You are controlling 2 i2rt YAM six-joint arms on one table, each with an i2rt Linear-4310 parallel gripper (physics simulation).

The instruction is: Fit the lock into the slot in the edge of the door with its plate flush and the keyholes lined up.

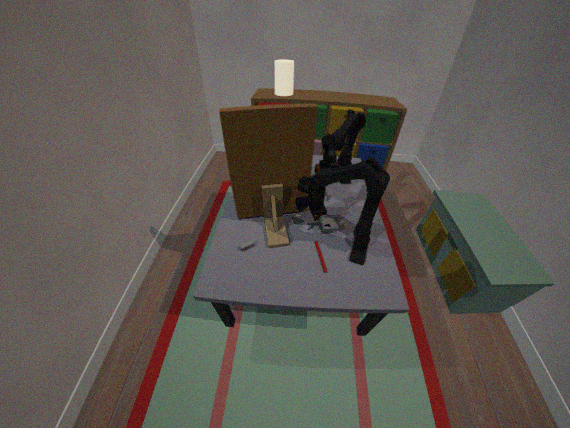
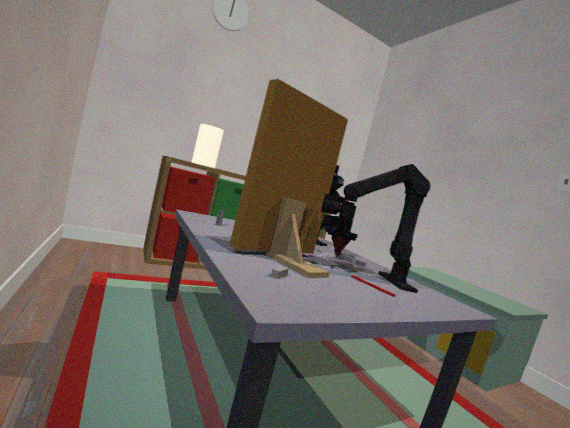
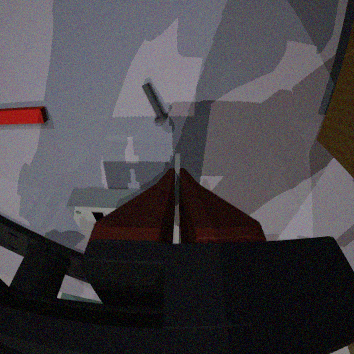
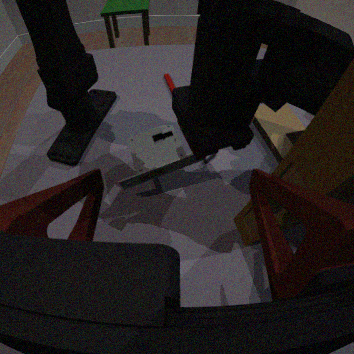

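Seen in the pictures: left gripper, between the fingertips: (image 1: 315, 219) (image 2: 336, 255) (image 3: 176, 176) (image 4: 199, 156); right gripper, between the fingertips: (image 4: 176, 176); left arm's base, origin of its link: (image 1: 359, 247) (image 2: 396, 282) (image 3: 50, 251) (image 4: 84, 123).
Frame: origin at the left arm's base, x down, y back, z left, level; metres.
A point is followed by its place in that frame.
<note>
The grey lock (image 1: 328, 223) @(x -0.048, y -0.183, z -0.050 m) (image 3: 84, 211) @(x -0.053, y -0.192, z -0.014 m) (image 4: 158, 140) @(x -0.035, y -0.177, z -0.028 m) lies on the table (image 1: 283, 284) @(x 0.000, y -0.272, z 0.326 m) just right of the upright brown door (image 1: 266, 157) @(x -0.367, y -0.500, z -0.015 m) (image 2: 292, 161) @(x -0.347, y -0.520, z -0.002 m) (image 4: 326, 147) @(x -0.227, y -0.334, z -0.147 m). Its thin dark face plate (image 4: 158, 173) @(x -0.035, y -0.196, z -0.092 m) stands on edge. My left gripper (image 1: 319, 216) @(x -0.046, y -0.251, z -0.052 m) (image 2: 339, 250) @(x -0.046, y -0.251, z -0.052 m) (image 3: 176, 176) @(x -0.046, y -0.251, z -0.052 m) points straight down and is shut on that plate, whose edge runs into the slit between the red fingers. My right gripper (image 4: 176, 176) @(x -0.206, y -0.245, z -0.181 m) is open and empty, hovering behind the lock close to the door's edge.
A wooden stand (image 1: 275, 221) @(x -0.060, y -0.430, z 0.053 m) (image 2: 292, 242) @(x -0.073, y -0.455, z 0.033 m) props the door. A dark bolt (image 3: 155, 102) @(x -0.006, y -0.270, z -0.021 m) lies near the lock. A red stick (image 1: 321, 256) @(x -0.006, y -0.163, z 0.128 m) (image 2: 373, 285) @(x -0.006, y -0.168, z 0.133 m) (image 3: 21, 115) @(x -0.006, y -0.204, z 0.068 m) and a small grey block (image 1: 247, 244) @(x -0.022, y -0.506, z 0.212 m) (image 2: 279, 273) @(x -0.015, y -0.516, z 0.242 m) lie on the table. A shelf unit (image 1: 326, 97) stands behind.
</note>
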